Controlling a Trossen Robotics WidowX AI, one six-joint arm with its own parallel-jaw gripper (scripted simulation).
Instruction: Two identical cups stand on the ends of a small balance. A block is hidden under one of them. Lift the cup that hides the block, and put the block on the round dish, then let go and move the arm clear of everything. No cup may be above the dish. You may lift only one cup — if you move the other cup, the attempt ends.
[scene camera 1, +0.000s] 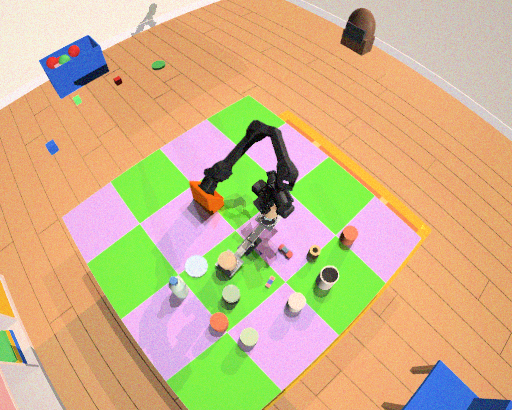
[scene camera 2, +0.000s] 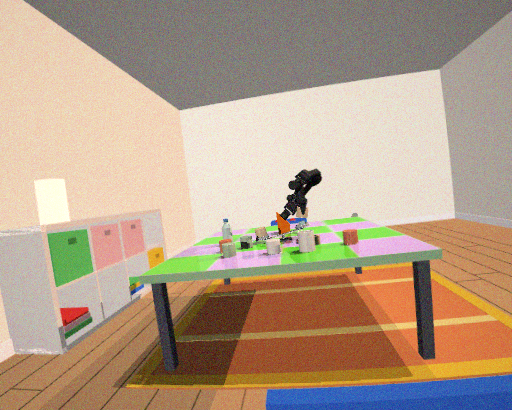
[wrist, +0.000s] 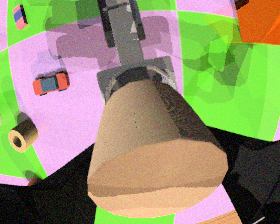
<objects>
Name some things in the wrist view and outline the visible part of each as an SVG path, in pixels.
The gripper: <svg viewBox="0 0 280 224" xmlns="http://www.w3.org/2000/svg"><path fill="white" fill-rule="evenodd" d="M95 143L85 148L80 154L77 153L77 156L72 158L71 161L67 161L64 167L61 166L57 171L49 174L49 177L42 179L42 181L36 184L31 184L31 186L17 186L16 184L14 186L14 184L0 183L0 224L95 224L97 206L90 196L87 196L87 177L89 177L87 173L89 173L92 159L91 154L94 151ZM206 126L212 132L212 136L215 136L217 141L220 142L220 146L225 149L229 168L227 168L221 184L227 196L229 196L232 206L235 207L236 213L239 214L241 223L252 224L257 219L265 217L256 224L280 224L280 139L279 141L276 139L274 142L266 141L266 139L246 137L244 134L241 136L241 134Z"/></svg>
A tan cup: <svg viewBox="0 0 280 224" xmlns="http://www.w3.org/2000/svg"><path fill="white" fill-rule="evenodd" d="M165 82L149 78L127 83L124 87L112 93L109 101L106 102L104 109L102 109L99 131L96 134L95 147L91 154L89 173L87 173L87 176L89 176L87 177L87 196L90 196L97 207L116 214L116 216L152 218L169 216L169 214L184 211L184 209L195 206L202 199L209 197L219 187L219 184L221 184L222 179L225 177L227 168L229 168L225 149L220 146L220 142L217 141L215 136L212 136L210 129L205 126L200 116L197 116L194 108L185 101L184 96Z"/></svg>
</objects>
